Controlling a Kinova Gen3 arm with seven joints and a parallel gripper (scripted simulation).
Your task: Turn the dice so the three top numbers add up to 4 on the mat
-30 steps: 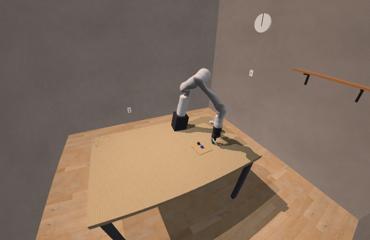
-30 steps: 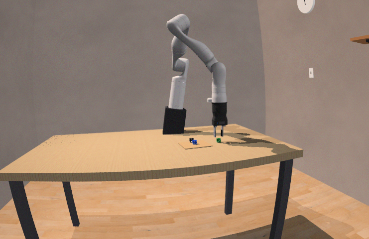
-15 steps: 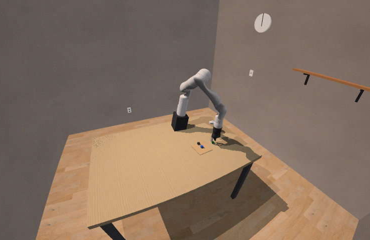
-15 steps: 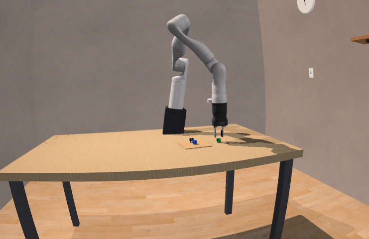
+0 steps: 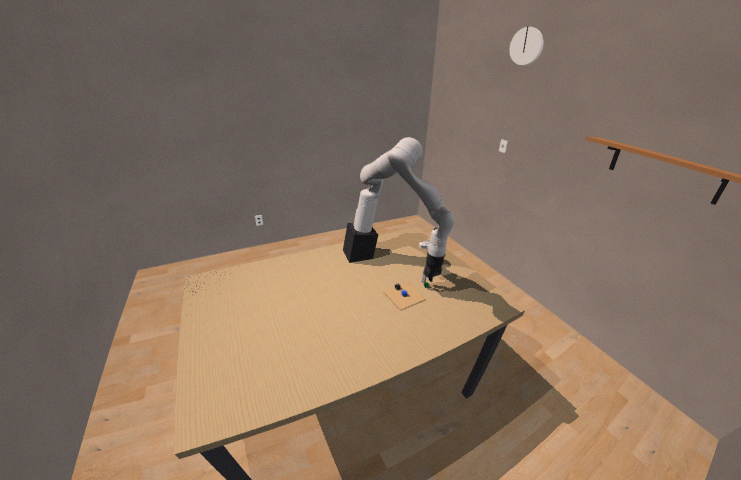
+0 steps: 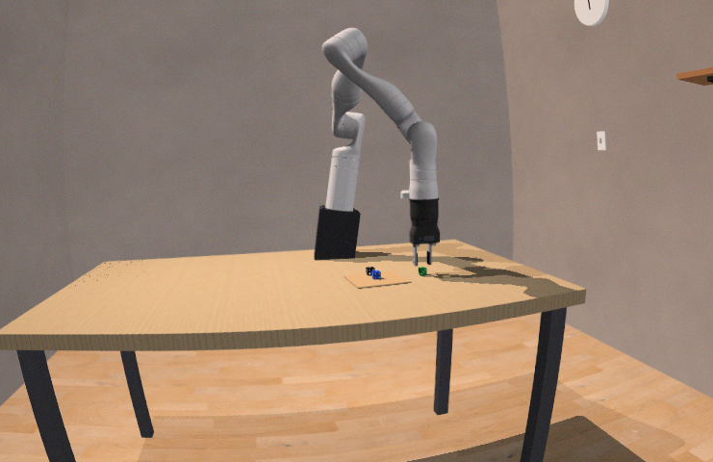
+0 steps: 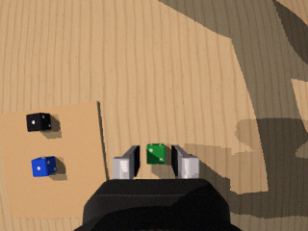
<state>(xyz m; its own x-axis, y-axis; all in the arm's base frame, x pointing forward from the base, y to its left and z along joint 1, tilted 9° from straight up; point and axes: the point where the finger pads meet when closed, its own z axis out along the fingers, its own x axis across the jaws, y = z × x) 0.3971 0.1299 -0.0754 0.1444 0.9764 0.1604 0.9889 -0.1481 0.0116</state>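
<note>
Right now my hand is 3 cm above the green die. From my hand the other things lie so: black die: 13 cm to the right, 5 cm behind, 3 cm below; then tan mat: 13 cm to the right, 4 cm below; then blue die: 13 cm to the right, 3 cm below.
</note>
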